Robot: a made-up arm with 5 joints.
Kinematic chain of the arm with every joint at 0, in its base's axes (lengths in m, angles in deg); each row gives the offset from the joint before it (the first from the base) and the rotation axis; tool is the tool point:
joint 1: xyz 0 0 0.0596 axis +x
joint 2: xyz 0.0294 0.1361 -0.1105 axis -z
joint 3: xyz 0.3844 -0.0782 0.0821 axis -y
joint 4: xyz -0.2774 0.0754 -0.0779 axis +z
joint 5: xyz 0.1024 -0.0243 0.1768 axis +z
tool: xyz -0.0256 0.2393 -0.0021
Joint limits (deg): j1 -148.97..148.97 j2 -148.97..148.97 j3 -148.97..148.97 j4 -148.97..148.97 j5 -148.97..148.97
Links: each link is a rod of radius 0.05 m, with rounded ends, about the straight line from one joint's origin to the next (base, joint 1, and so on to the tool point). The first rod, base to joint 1, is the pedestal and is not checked.
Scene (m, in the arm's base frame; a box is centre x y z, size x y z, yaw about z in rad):
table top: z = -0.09
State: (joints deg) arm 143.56 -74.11 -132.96 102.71 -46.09
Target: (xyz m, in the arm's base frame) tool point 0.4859 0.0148 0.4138
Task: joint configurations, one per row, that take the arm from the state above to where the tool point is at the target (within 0.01 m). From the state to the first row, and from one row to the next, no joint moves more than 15 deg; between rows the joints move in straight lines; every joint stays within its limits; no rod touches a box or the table.
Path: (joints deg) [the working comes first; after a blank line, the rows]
Joints at the target: 103.37 0.64 -140.30 38.24 -89.84
Straight joint move there: clear.

1: 136.86 -61.65 -134.18 91.97 -53.38
2: 130.16 -49.19 -135.41 81.22 -60.67
3: 123.46 -36.73 -136.63 70.48 -67.97
4: 116.77 -24.27 -137.85 59.73 -75.26
5: 110.07 -11.81 -139.07 48.99 -82.55
6: 103.37 0.64 -140.30 38.24 -89.84

